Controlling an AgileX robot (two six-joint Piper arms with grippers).
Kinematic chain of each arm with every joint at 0, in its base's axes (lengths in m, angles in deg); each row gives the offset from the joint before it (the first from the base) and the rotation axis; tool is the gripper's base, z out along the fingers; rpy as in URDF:
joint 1: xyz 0 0 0.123 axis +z
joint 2: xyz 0 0 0 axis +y
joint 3: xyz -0.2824 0 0.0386 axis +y
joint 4: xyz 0.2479 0 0.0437 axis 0.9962 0 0.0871
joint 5: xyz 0 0 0 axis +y
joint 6: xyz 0.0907 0 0.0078 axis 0.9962 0 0.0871
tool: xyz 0 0 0 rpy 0 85 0
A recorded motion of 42 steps. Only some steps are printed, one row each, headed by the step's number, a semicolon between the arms.
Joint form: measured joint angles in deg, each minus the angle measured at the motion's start. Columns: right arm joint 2, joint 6, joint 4, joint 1, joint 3, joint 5; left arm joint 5, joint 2, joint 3, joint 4, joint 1, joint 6.
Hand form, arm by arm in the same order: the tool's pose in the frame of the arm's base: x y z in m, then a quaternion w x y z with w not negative. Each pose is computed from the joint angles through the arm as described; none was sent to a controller.
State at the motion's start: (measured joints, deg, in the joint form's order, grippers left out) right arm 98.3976 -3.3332 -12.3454 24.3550 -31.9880 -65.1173; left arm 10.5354 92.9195 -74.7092 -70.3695 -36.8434 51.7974
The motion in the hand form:
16: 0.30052 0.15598 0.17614 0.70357 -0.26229 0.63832 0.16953; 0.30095 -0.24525 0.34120 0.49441 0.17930 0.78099 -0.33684
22: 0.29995 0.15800 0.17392 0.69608 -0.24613 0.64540 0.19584; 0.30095 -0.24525 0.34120 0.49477 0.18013 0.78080 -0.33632
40: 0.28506 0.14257 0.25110 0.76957 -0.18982 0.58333 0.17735; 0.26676 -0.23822 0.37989 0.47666 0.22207 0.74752 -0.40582
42: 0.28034 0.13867 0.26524 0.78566 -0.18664 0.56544 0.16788; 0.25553 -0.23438 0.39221 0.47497 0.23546 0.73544 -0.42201
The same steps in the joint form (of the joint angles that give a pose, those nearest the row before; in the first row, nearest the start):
16: 7.36 0.34 -0.29 0.00 -6.25 -0.71; 0.00 0.00 0.00 -0.09 0.00 -0.01
22: 7.85 4.10 -0.78 0.23 -6.28 -1.11; 0.00 0.00 0.00 -0.10 0.00 0.12
40: -6.11 2.76 5.72 0.53 -6.28 1.54; 10.10 -6.42 -0.06 -1.92 0.00 0.02
42: -8.66 1.40 6.41 0.42 -6.28 1.54; 12.71 -8.52 -0.14 -1.92 0.00 -0.27

